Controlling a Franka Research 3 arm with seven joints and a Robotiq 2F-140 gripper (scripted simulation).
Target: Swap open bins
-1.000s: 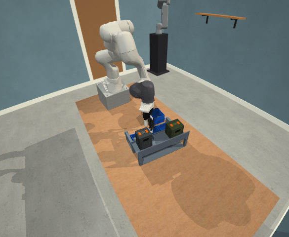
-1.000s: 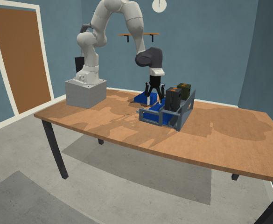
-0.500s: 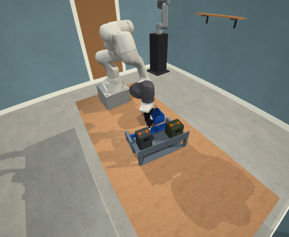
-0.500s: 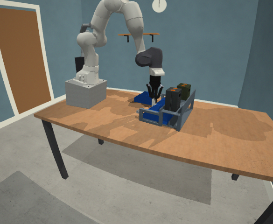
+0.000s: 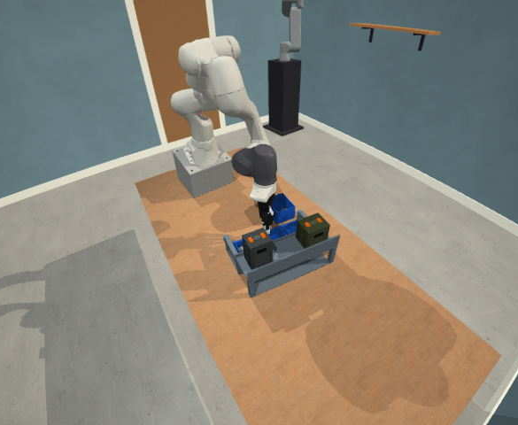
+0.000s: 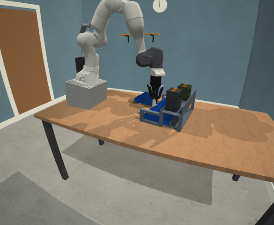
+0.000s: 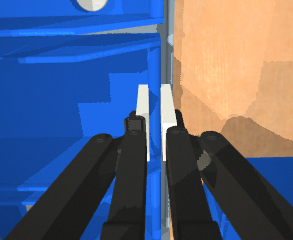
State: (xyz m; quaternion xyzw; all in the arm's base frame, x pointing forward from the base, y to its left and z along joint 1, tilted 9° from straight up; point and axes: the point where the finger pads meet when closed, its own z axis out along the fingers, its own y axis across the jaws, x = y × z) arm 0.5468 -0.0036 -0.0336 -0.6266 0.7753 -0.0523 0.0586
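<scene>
Right now my hand is 5 cm above the shelf lip and 1 cm past it. Also, from my hand: black box: 15 cm to the right, 15 cm ahead, 10 cm above; green box: 20 cm ahead, 9 cm above, 7 cm to the left.
</scene>
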